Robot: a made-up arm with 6 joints.
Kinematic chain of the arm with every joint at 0, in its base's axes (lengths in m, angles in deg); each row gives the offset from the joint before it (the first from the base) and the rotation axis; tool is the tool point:
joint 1: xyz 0 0 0.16 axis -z
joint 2: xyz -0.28 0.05 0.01 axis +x
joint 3: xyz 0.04 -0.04 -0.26 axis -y
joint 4: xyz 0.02 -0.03 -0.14 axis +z
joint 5: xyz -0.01 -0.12 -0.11 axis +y
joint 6: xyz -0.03 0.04 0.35 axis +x
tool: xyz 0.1 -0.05 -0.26
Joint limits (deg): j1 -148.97..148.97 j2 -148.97..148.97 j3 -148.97..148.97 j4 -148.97..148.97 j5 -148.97..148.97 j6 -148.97..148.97
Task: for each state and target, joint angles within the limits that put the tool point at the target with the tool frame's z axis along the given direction. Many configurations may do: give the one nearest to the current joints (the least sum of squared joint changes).
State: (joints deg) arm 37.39 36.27 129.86 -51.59 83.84 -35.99
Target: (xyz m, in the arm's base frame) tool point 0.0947 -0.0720 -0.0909 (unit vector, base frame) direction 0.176 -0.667 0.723
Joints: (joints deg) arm 9.66 35.30 105.31 -15.03 122.11 -7.32
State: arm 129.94 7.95 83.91 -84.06 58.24 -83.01
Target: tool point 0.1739 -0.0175 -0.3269 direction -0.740 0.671 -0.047
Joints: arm 94.65 44.35 99.53 -82.97 52.48 -32.39
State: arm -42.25 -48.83 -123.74 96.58 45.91 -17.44
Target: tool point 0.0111 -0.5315 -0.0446 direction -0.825 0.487 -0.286
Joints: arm -91.47 -32.34 -117.62 116.80 68.85 0.90
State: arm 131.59 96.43 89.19 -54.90 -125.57 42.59
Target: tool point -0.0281 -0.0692 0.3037 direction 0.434 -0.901 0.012
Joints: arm 117.59 86.02 113.31 -85.73 -148.97 74.26
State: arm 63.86 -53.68 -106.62 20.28 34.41 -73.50
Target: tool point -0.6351 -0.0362 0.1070 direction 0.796 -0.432 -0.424
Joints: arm 43.19 -62.18 -112.52 48.75 9.70 -35.03
